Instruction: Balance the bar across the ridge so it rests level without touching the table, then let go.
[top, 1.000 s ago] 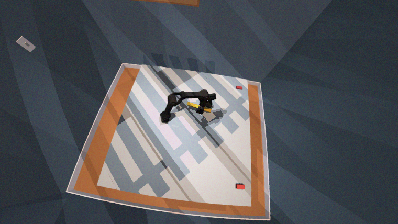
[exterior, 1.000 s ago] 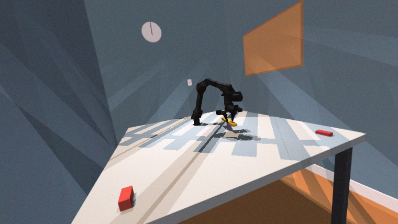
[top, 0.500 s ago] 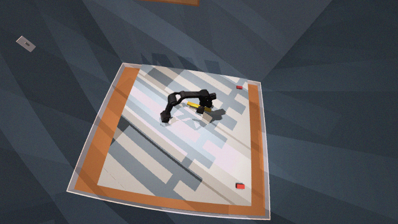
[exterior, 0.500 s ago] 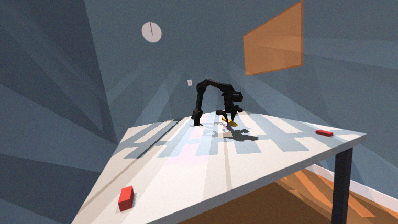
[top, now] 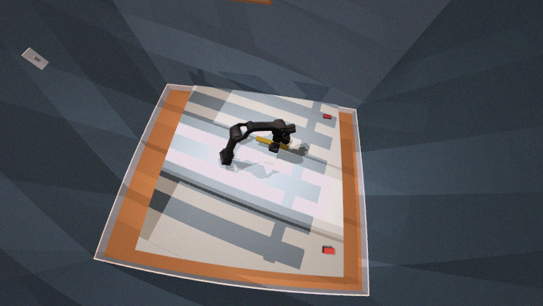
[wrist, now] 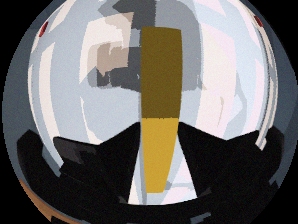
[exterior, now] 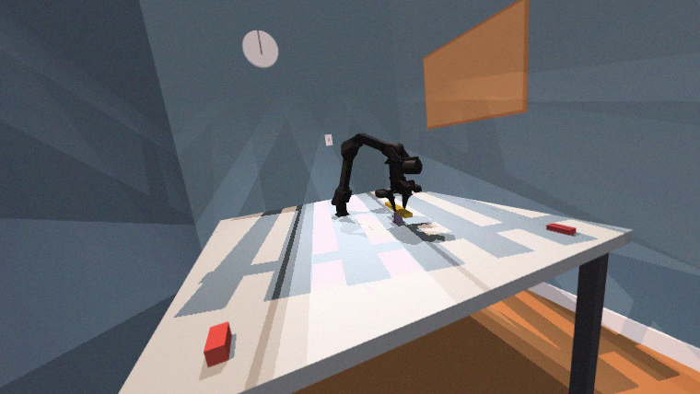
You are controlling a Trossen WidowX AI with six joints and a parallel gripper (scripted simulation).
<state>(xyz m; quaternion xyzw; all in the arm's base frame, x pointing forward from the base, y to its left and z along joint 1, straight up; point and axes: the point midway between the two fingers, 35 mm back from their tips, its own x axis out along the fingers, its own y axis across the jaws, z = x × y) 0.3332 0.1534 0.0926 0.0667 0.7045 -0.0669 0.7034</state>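
The bar is 30 mm behind my gripper tip and 10 mm to the left of it.
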